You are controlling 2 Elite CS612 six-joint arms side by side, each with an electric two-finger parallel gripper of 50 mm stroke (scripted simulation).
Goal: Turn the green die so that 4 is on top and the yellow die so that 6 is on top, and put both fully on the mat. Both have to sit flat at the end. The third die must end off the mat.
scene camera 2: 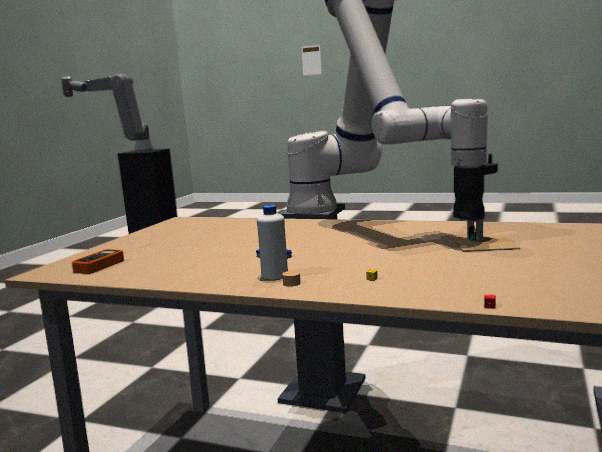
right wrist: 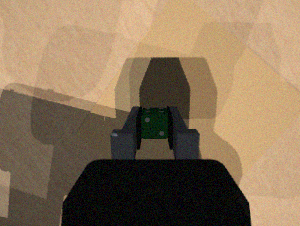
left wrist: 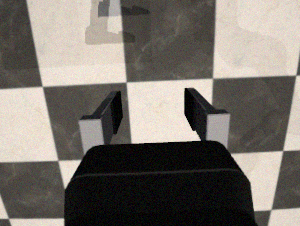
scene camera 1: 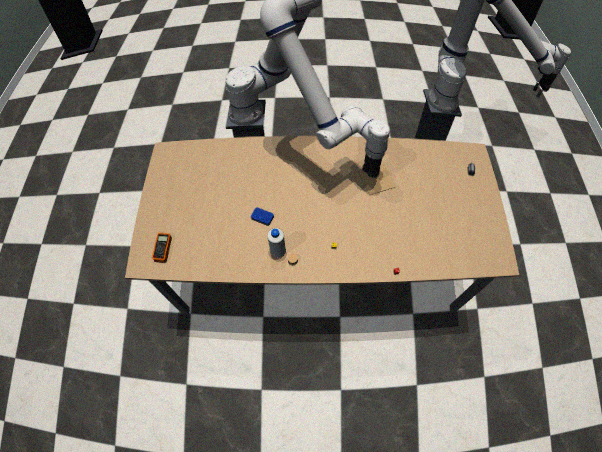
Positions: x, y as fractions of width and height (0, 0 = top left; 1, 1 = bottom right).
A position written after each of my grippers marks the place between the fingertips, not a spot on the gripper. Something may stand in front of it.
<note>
I see my left gripper (left wrist: 0.51, 0.45), my right gripper (right wrist: 0.52, 0.53), a green die (right wrist: 0.52, 0.54), a thin tan mat (scene camera 2: 0.82, 0.54) and a multimeter (scene camera 2: 0.18, 0.57).
The thin tan mat also shows in the right wrist view (right wrist: 0.79, 0.45). The left wrist view misses the green die: it is out of frame. The left wrist view misses the thin tan mat: it is out of frame.
</note>
